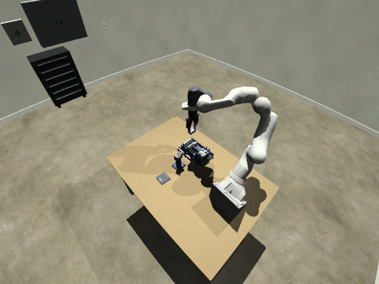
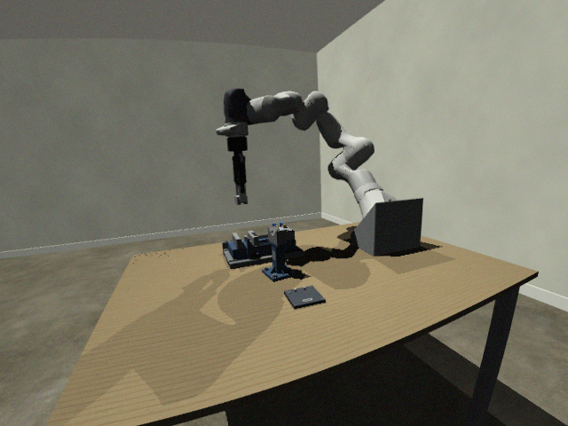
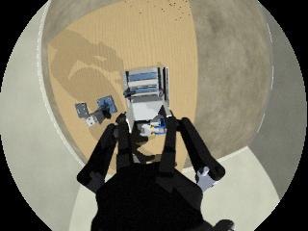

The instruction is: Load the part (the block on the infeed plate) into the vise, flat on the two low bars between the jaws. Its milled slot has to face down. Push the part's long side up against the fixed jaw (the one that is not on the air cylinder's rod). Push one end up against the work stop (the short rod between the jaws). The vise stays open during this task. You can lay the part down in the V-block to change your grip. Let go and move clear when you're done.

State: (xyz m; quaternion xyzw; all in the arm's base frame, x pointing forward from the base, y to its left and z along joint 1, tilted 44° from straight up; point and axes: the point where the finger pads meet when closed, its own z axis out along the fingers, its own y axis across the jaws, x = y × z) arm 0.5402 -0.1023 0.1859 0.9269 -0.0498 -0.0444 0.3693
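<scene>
The part lies 3 cm below my hand.
</scene>
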